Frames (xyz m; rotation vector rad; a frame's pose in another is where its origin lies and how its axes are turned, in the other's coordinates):
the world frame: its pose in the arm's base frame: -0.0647 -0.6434 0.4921 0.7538 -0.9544 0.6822
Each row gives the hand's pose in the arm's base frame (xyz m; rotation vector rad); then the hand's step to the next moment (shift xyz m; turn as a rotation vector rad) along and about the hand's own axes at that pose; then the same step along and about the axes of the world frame.
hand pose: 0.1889 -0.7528 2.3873 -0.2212 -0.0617 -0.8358
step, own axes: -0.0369 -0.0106 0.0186 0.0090 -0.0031 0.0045
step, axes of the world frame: 0.0041 0.0425 0.0006 0.0058 -0.0057 0.0067
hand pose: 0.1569 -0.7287 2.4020 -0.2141 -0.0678 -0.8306
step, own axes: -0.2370 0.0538 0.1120 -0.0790 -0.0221 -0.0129
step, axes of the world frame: 0.0514 0.2391 -0.1085 -0.0401 0.0722 -0.0081
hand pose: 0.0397 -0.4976 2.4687 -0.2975 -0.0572 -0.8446
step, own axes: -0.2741 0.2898 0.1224 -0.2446 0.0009 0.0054
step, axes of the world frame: 0.0930 0.2013 -0.3535 -0.0676 0.2191 -0.0853
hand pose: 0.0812 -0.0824 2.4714 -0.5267 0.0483 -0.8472
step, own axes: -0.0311 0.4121 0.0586 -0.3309 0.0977 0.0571
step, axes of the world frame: 0.0366 -0.1072 -0.4017 -0.0462 0.2745 -0.2117
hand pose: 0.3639 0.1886 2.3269 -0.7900 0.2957 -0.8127
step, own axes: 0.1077 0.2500 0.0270 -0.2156 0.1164 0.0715
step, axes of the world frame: -0.0422 -0.1903 -0.1919 -0.0172 0.1614 -0.1969
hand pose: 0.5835 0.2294 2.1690 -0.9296 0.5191 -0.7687
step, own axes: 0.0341 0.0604 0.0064 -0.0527 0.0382 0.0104
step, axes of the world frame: -0.0259 -0.0508 -0.0401 -0.0155 0.0375 -0.0520
